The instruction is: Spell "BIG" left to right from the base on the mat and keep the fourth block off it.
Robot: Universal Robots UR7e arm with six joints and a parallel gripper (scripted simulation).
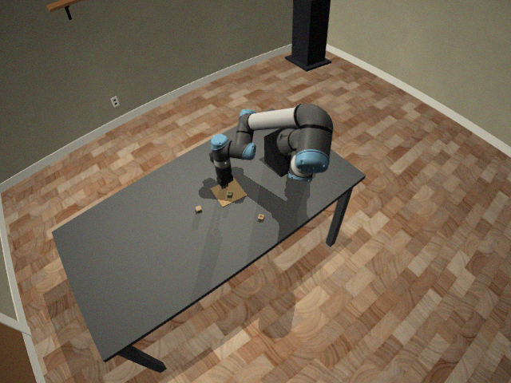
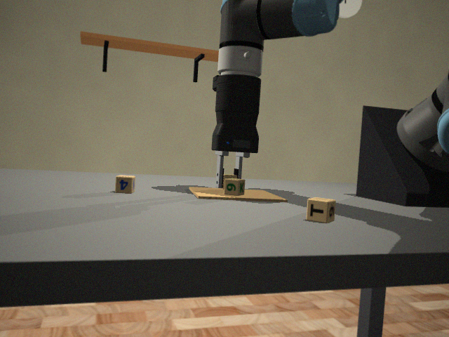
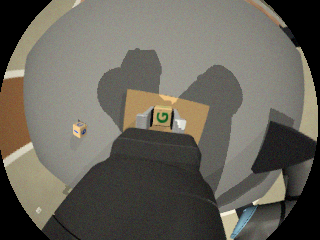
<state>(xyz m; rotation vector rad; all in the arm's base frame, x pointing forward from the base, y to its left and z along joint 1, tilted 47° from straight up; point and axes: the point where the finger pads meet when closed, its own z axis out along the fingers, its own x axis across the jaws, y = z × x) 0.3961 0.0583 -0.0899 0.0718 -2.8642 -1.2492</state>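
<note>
Now: the tan mat 4 cm to the left of my hand and 2 cm below it. The rest, counted from my hand: T block: 27 cm to the left, 4 cm behind, 1 cm below.
</note>
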